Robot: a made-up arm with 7 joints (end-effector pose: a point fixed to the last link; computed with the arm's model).
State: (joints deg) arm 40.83 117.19 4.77 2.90 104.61 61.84 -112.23
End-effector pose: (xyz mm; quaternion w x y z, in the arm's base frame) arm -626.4 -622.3 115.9 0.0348 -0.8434 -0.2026 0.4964
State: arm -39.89 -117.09 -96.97 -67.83 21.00 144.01 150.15
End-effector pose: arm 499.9 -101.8 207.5 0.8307 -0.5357 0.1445 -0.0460
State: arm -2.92 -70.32 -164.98 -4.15 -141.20 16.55 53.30
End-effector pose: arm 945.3 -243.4 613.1 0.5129 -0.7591 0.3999 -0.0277
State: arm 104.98 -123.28 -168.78 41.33 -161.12 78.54 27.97
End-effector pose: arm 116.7 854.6 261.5 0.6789 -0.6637 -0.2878 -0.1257
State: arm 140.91 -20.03 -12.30 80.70 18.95 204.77 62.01
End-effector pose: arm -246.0 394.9 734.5 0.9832 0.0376 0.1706 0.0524
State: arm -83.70 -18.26 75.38 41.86 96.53 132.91 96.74
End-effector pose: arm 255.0 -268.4 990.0 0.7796 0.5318 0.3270 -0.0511
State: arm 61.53 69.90 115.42 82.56 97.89 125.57 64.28
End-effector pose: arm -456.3 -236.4 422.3 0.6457 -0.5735 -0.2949 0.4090
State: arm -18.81 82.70 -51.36 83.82 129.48 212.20 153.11
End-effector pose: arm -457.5 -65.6 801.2 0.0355 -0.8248 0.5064 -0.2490
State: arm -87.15 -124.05 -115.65 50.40 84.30 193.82 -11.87
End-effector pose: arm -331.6 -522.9 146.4 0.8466 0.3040 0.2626 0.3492
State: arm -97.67 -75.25 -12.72 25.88 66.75 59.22 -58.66
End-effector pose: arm -303.3 -868.4 407.8 0.3037 0.6512 -0.5490 0.4270
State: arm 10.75 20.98 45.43 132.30 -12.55 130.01 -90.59
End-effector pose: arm 99.6 218.4 813.3 0.3322 -0.0114 0.6461 0.6871
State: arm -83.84 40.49 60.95 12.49 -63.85 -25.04 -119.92
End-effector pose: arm -111.7 576.0 1182.0 0.7235 0.6117 0.1949 -0.2539
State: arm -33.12 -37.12 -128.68 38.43 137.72 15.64 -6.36
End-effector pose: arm 74.5 -591.9 1160.4 0.1034 0.5864 -0.3488 0.7237
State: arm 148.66 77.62 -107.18 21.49 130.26 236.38 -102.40
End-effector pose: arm 728.8 -150.4 727.8 0.1100 0.6993 -0.5561 -0.4355
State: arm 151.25 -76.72 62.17 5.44 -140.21 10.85 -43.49
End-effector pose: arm -802.6 457.4 776.0 0.2329 -0.1300 0.7465 0.6096
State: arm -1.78 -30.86 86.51 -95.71 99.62 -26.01 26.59
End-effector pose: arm 56.0 -557.1 891.6 0.5754 0.1106 -0.5598 -0.5859
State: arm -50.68 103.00 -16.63 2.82 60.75 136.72 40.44
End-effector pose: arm -593.6 495.2 265.6 0.3137 0.5059 -0.7495 -0.2897
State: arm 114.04 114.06 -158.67 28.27 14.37 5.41 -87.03
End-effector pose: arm 423.1 -604.7 -200.4 0.4473 -0.8679 -0.0991 -0.1921
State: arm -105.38 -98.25 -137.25 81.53 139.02 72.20 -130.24
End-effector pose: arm -555.1 -295.0 672.6 0.5924 0.4491 -0.2494 -0.6206
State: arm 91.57 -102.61 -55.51 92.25 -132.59 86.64 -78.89
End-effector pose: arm 306.8 346.8 -116.1 0.1580 -0.7898 0.3673 -0.4651
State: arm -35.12 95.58 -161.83 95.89 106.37 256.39 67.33
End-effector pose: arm -497.1 -118.1 82.7 0.7569 -0.2661 -0.0744 -0.5922
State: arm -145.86 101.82 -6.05 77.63 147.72 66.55 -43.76
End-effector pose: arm 422.6 318.4 830.7 0.3609 0.2578 0.2745 0.8532
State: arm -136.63 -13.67 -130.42 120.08 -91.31 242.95 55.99
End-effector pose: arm -105.8 363.6 853.3 0.7163 0.3775 -0.4953 0.3149
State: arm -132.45 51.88 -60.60 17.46 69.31 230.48 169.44
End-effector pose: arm 156.5 457.4 1011.8 0.0535 0.7893 0.6111 -0.0266
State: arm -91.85 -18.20 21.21 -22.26 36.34 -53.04 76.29
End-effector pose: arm -46.8 -225.0 1309.8 0.1498 -0.5126 0.7685 -0.3525
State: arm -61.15 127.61 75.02 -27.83 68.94 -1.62 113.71
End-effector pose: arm -523.4 504.1 -235.5 0.1735 0.8585 0.3600 0.3214
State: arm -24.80 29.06 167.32 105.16 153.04 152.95 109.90
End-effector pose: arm -429.5 61.4 507.6 0.2812 -0.4009 0.8714 0.0276
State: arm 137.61 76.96 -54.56 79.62 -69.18 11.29 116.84
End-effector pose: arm 739.3 -35.3 889.2 0.4152 -0.7463 0.5190 0.0361
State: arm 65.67 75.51 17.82 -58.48 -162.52 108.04 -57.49
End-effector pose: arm -343.0 -671.2 267.8 0.4800 0.6370 -0.5628 0.2170
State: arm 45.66 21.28 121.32 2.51 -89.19 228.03 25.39
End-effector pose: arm -51.0 -256.0 1147.1 0.2297 0.8919 0.3875 -0.0410
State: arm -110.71 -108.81 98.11 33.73 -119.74 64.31 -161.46
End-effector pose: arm -197.4 -894.5 356.1 0.3467 0.6113 0.6491 -0.2913
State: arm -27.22 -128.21 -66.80 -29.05 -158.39 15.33 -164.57
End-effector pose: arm 712.9 -74.7 -164.2 0.1536 -0.3454 -0.2193 -0.8995
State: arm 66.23 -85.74 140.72 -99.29 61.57 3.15 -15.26
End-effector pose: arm 561.4 238.8 62.8 0.8264 -0.1895 0.4694 -0.2464
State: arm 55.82 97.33 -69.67 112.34 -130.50 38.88 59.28
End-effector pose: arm 215.2 -565.7 724.0 0.1356 0.6844 -0.4340 0.5700
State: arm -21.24 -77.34 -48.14 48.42 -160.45 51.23 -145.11
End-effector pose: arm 688.6 -528.5 178.0 0.2250 0.5743 -0.2266 0.7538
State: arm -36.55 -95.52 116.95 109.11 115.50 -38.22 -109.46
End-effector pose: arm 399.4 46.6 776.5 0.7767 0.5282 0.1959 -0.2816
